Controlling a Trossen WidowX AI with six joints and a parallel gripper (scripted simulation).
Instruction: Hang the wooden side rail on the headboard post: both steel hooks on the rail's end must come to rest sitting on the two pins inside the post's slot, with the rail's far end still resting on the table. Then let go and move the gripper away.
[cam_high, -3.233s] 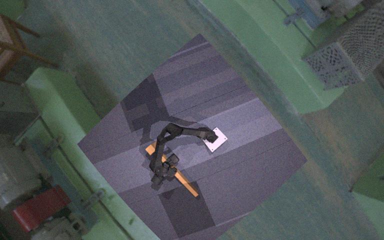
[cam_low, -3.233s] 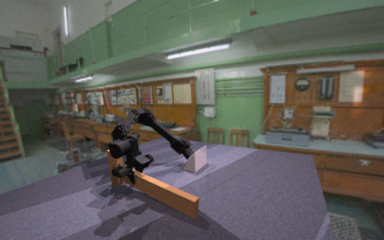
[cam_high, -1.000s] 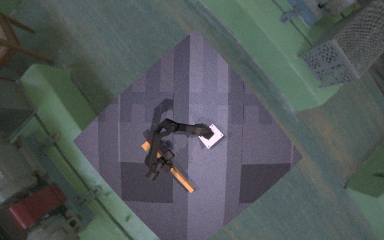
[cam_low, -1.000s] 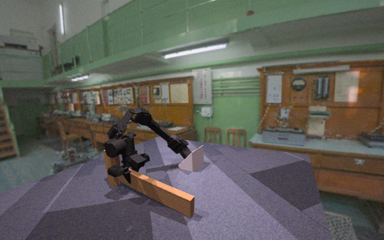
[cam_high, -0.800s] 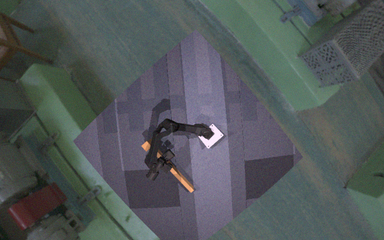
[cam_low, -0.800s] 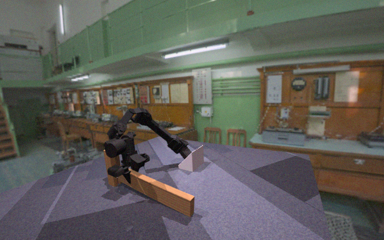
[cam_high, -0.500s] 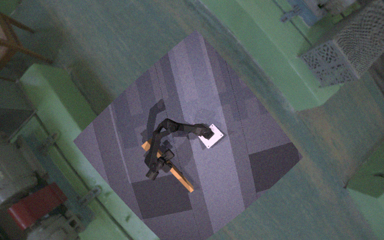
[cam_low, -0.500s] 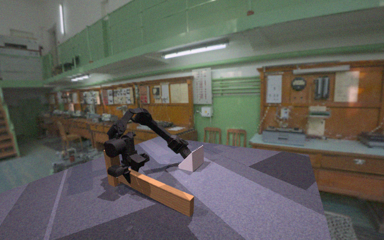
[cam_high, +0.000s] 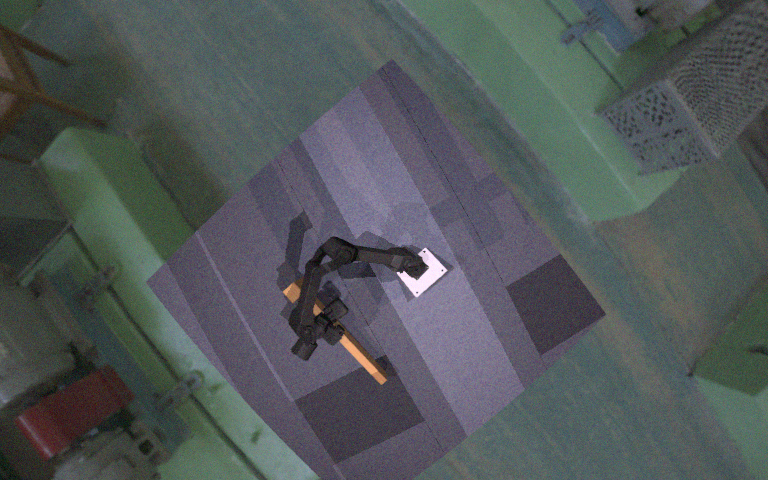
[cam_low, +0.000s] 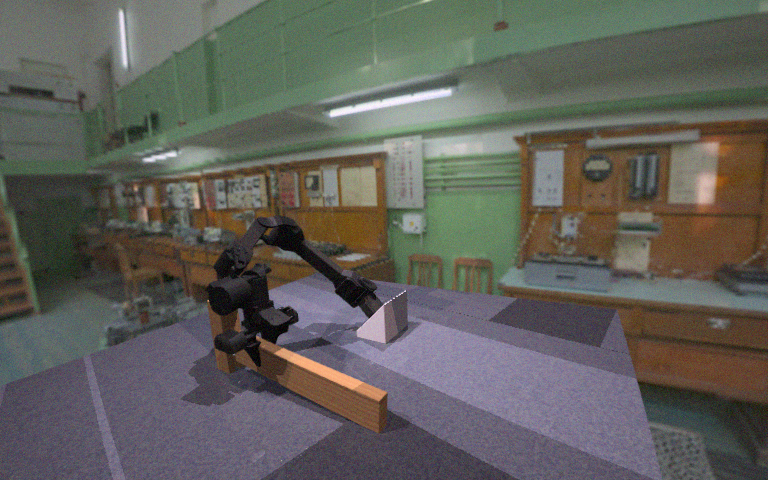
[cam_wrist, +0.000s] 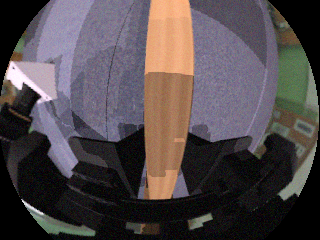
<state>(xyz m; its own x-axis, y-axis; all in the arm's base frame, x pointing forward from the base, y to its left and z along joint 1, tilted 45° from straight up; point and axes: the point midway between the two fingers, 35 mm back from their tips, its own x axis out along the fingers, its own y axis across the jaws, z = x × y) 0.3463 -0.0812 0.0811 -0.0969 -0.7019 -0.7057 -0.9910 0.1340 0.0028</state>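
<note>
The wooden headboard post lies 130 mm to the right of my gripper tip, 40 mm above it and 10 mm behind it.
</note>
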